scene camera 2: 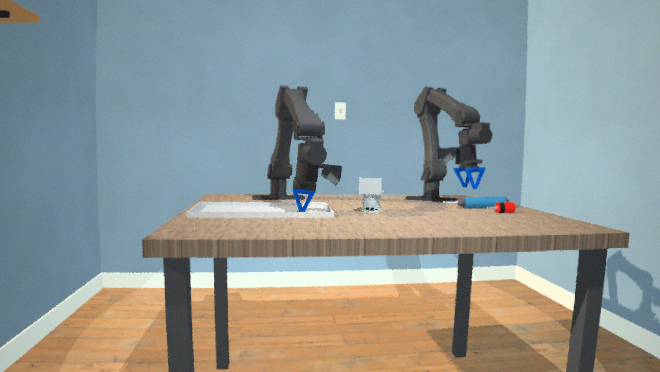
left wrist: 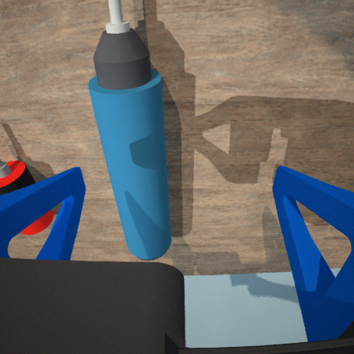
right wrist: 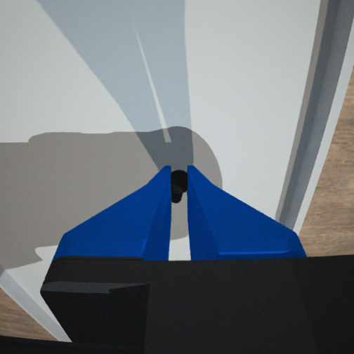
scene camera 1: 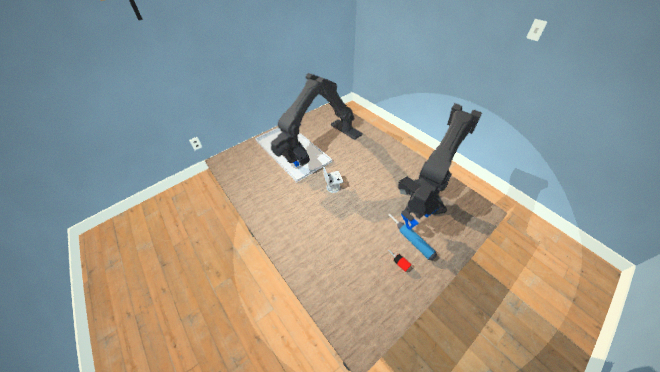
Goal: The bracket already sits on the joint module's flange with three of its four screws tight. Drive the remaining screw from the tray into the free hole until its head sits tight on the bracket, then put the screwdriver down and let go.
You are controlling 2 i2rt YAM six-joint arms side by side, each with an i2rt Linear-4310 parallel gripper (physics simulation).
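Places are measured from the left arm's base along level axes (x right, y ahead, z up), in centimetres.
Where they show: left gripper, fingertip midpoint: (scene camera 2: 469, 188) (scene camera 1: 417, 222); right gripper, fingertip midpoint: (scene camera 1: 296, 165); left arm's base, origin of the base link: (scene camera 2: 431, 200); right arm's base, origin of the base link: (scene camera 2: 278, 198) (scene camera 1: 346, 129).
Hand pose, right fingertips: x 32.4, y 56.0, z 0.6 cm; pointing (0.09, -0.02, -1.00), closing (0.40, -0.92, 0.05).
Note:
Each offset is from my right fingertips to the top centre of the thing. Level surfaces: height alone.
My right gripper (scene camera 1: 297, 164) (scene camera 2: 302, 209) (right wrist: 178, 176) is shut on the black screw (right wrist: 179, 183), whose head shows between its fingertips, low over the white tray @[dx +12.9, dy +1.2, dz +1.0 cm] (scene camera 1: 300, 177) (scene camera 2: 240, 214) (right wrist: 250, 75). The joint module @[dx -17.8, dy -14.8, dz +5.8 cm] (scene camera 2: 371, 203) stands upright beside the tray, with the pale bracket (scene camera 1: 326, 177) (scene camera 2: 370, 185) on it; its screws and free hole are too small to tell. The blue screwdriver @[dx -49.9, dy -38.5, dz +3.5 cm] (scene camera 1: 417, 241) (scene camera 2: 485, 202) (left wrist: 132, 155) lies on the table, its pale shaft pointing away in the left wrist view. My left gripper (scene camera 1: 419, 219) (scene camera 2: 469, 187) (left wrist: 178, 177) is open and empty above it.
A short red and black tool @[dx -57.9, dy -30.1, dz +2.8 cm] (scene camera 1: 403, 263) (scene camera 2: 505, 207) (left wrist: 39, 221) with a thin shaft lies beside the blue screwdriver. The joint module stands between the tray and the two tools on the wooden table @[dz -0.6 cm] (scene camera 1: 300, 245) (scene camera 2: 380, 235). Both arm bases stand at the table's far edge.

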